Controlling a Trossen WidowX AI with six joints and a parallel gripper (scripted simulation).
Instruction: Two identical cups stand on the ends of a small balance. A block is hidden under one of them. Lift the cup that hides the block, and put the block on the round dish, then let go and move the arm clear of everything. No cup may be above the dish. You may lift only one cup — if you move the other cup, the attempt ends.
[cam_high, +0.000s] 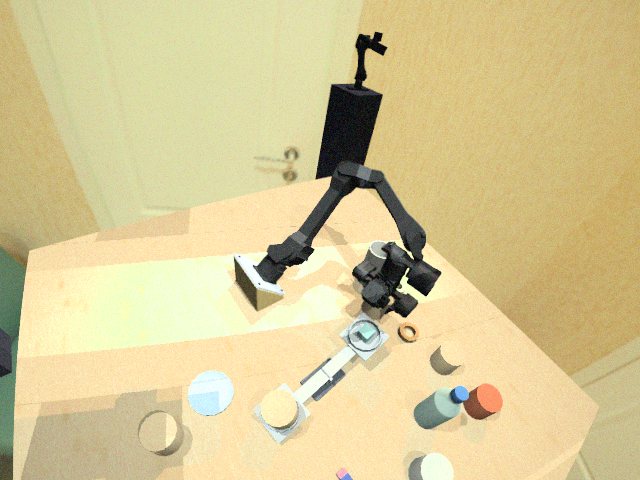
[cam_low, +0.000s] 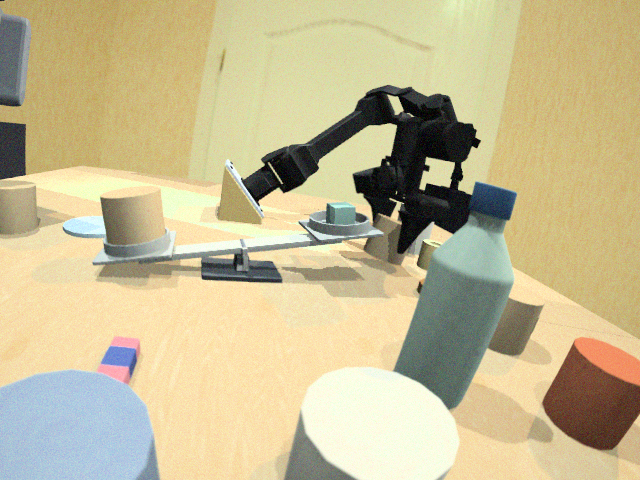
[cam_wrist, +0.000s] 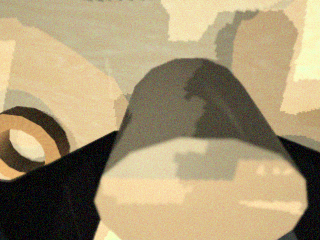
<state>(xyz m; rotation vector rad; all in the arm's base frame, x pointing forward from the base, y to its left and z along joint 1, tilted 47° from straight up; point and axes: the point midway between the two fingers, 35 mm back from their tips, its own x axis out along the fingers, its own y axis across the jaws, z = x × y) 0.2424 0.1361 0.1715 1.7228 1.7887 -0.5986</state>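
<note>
The teal block is 60 mm ahead of my gripper tip, 120 mm to the right of it and 50 mm above it. From my gripper tip the other things lie so: red cylinder: 380 mm ahead, 30 mm to the left; then teal bottle: 290 mm ahead, 100 mm to the right, 80 mm above; then small balance: 70 mm ahead, 240 mm to the right, 10 mm below.
</note>
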